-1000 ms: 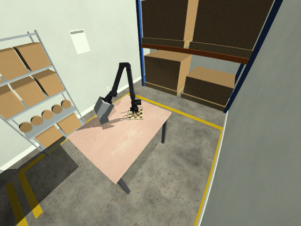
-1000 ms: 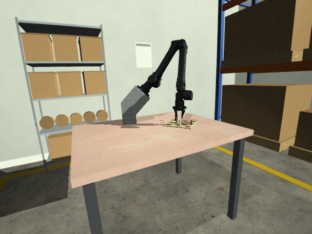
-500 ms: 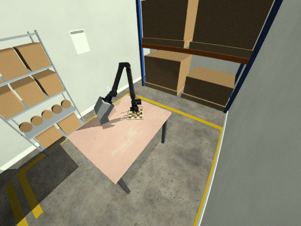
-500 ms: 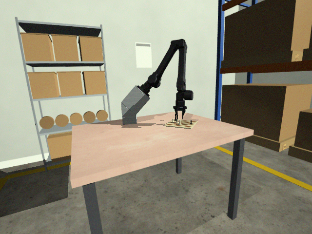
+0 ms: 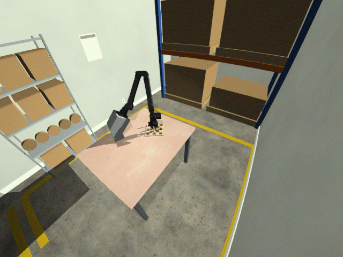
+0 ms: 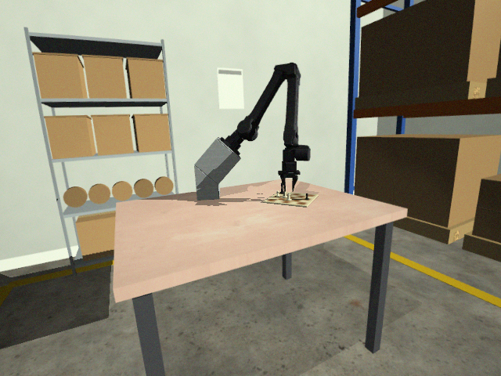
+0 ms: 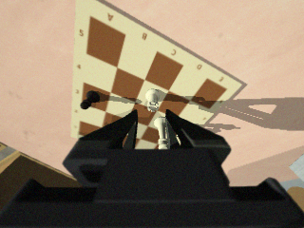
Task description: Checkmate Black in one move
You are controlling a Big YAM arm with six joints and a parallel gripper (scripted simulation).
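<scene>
The tall white piece lies 50 mm behind my hand and 20 mm below it. The rest, counted from my hand: black pawn 80 mm to the left, 40 mm below, 30 mm ahead; then chessboard 50 mm below, 30 mm to the left, 30 mm behind; then small white piece 80 mm behind, 40 mm below, 30 mm to the right.
</scene>
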